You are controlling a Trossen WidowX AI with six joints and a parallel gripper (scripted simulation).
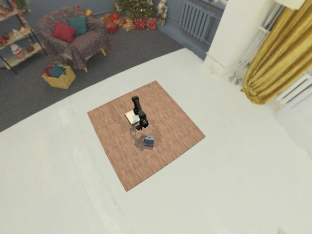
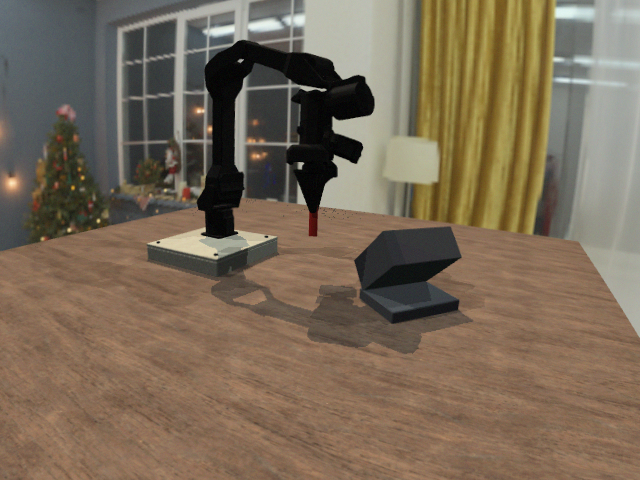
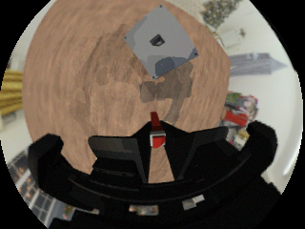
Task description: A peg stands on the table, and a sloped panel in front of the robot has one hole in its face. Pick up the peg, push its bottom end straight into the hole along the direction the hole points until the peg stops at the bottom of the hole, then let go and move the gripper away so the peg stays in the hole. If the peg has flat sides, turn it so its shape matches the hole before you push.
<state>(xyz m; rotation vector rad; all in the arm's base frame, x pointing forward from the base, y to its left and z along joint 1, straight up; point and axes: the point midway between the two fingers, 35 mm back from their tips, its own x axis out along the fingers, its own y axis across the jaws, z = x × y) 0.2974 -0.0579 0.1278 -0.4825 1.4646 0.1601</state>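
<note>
Now: the dark grey sloped panel 16 cm ahead of my gripper tip, 6 cm below it and 3 cm to the left of it. From my gripper tip the other things lie so: red peg (2 cm above); then panel foot (18 cm ahead, 12 cm below, 2 cm to the left).
</note>
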